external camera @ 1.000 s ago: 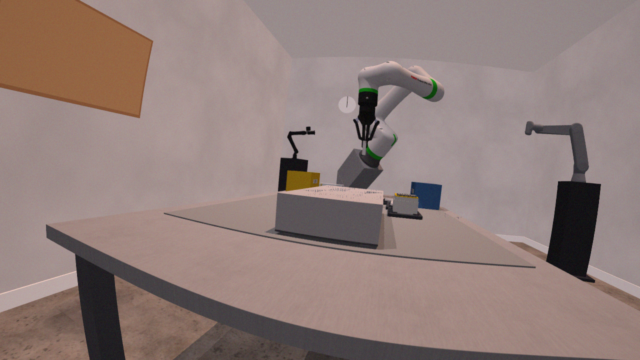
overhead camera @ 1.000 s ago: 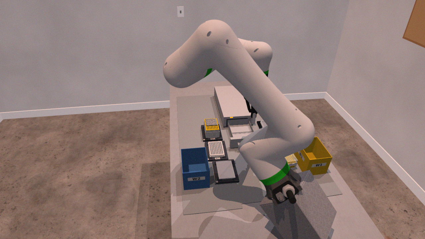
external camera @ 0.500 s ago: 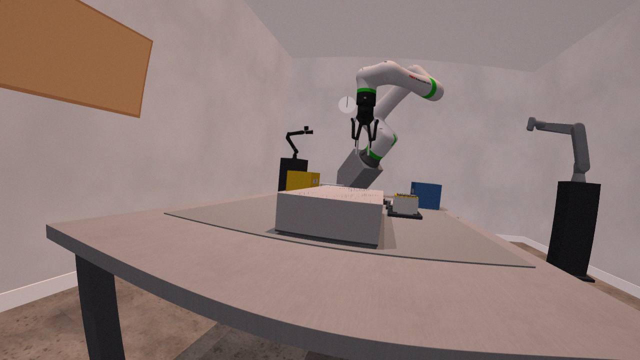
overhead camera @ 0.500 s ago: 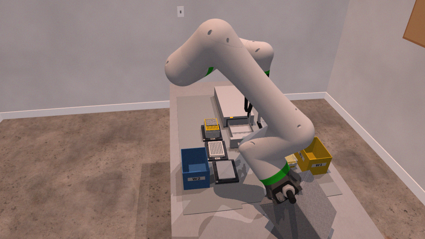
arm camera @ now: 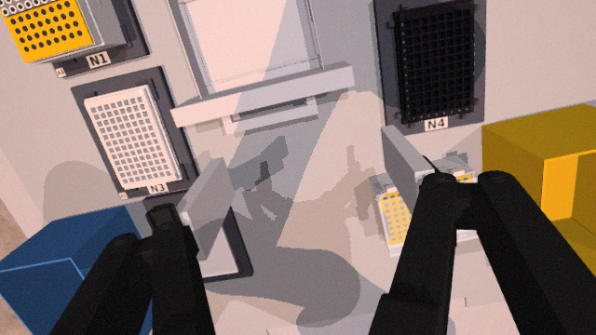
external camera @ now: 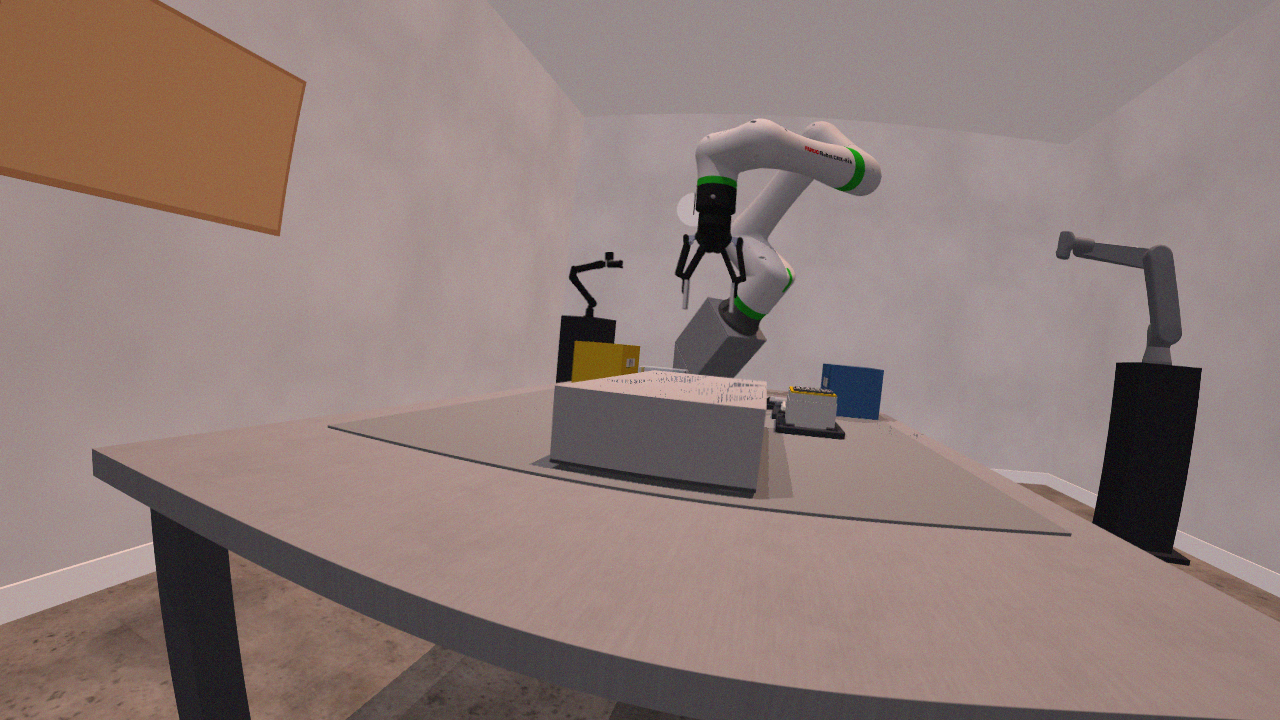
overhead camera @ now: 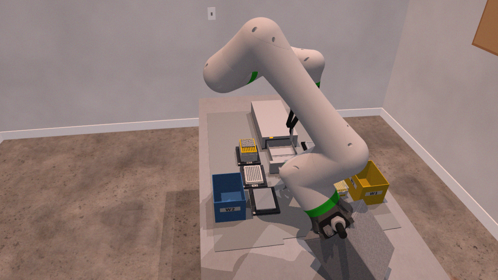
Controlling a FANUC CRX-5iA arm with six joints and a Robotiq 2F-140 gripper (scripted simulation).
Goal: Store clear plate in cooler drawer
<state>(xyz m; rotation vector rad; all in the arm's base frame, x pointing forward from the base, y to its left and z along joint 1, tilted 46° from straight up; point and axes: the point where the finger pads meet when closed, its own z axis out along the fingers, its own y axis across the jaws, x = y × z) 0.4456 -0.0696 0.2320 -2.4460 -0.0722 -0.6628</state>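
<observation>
The black nest N2 is 21 cm ahead of my hand, 10 cm to the right of it and 23 cm below it. The rest, counted from my hand: drawer 11 cm ahead, 7 cm to the left, 21 cm below; white well plate 6 cm behind, 22 cm to the left, 22 cm below; black plate 4 cm ahead, 15 cm to the right, 22 cm below.
</observation>
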